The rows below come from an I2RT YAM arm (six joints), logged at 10 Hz.
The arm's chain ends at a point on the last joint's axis. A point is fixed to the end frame.
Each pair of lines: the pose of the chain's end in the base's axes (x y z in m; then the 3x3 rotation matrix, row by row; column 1 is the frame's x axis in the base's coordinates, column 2 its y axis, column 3 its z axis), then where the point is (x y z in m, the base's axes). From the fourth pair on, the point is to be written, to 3 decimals.
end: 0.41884 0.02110 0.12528; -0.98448 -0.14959 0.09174; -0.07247 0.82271 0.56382; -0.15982 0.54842 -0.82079
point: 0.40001 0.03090 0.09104
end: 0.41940 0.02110 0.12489; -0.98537 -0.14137 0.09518; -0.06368 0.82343 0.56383; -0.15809 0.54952 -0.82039
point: 0.40059 0.03110 0.09069
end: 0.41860 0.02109 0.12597; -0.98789 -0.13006 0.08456; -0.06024 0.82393 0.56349; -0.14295 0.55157 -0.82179
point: 0.39931 0.03115 0.09207
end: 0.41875 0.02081 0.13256; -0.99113 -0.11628 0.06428; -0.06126 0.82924 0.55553; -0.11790 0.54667 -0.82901
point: 0.399 0.031 0.099
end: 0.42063 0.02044 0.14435; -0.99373 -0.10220 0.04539; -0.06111 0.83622 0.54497; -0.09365 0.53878 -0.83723
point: 0.400 0.030 0.111
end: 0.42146 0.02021 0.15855; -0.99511 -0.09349 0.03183; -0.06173 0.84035 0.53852; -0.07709 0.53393 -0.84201
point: 0.400 0.029 0.126
